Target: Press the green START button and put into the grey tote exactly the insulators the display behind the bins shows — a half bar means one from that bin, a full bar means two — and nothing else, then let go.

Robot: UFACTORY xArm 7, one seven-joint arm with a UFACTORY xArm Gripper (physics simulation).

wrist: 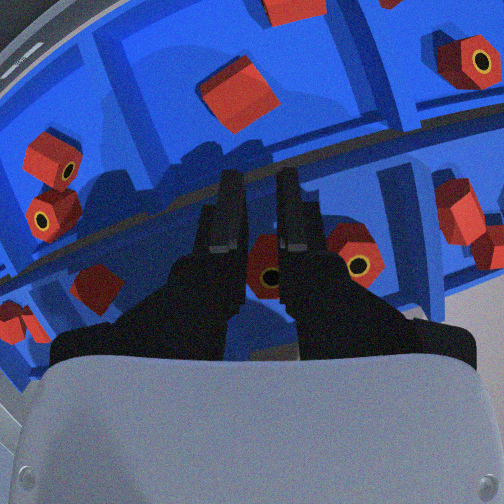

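My gripper point(261, 175) hangs over the blue bins with its two black fingers close together. Only a narrow gap shows between them and nothing sits between the tips. A red hexagonal insulator point(264, 267) with a yellow-ringed hole lies in the bin below. It shows through the gap and is partly hidden by the right finger. A second insulator point(356, 256) lies just right of it. More insulators lie in other compartments, at the left point(52, 159), the upper middle point(239, 94) and the upper right point(469, 62). The START button, the display and the grey tote are out of view.
A dark grey strip point(350, 145) runs between the two rows of blue bins, and dark blue dividers point(402, 220) split them into compartments. A pale surface point(480, 320) shows at the right past the bins. My grey wrist housing point(255, 430) fills the bottom of the view.
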